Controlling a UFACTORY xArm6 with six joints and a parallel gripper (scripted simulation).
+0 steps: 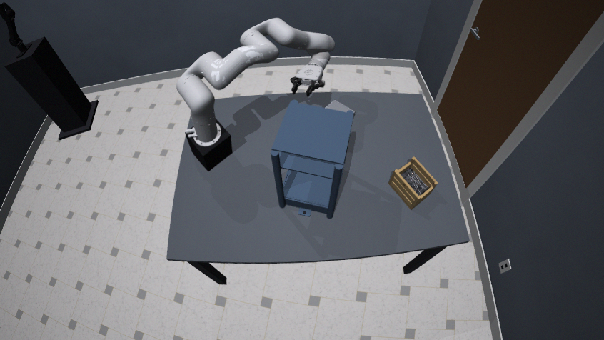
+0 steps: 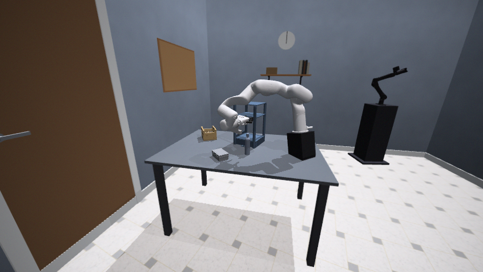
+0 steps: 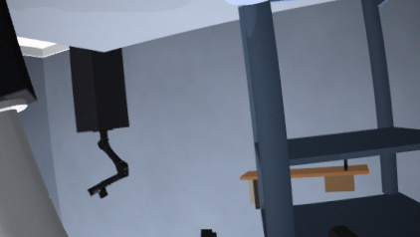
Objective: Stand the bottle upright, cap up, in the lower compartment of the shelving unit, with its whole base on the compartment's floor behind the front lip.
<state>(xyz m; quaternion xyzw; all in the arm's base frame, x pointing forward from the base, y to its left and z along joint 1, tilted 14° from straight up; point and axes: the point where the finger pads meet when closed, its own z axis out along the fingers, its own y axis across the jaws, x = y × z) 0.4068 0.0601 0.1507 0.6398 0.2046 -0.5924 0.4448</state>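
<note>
Now: the bottle 18 cm below my hand. Also, from my hand: grey box (27 cm below, 21 cm ahead, 7 cm to the left); then wooden crate (41 cm to the right, 40 cm ahead, 25 cm below); then blue shelving unit (29 cm to the right, 10 cm below, 3 cm behind).
</note>
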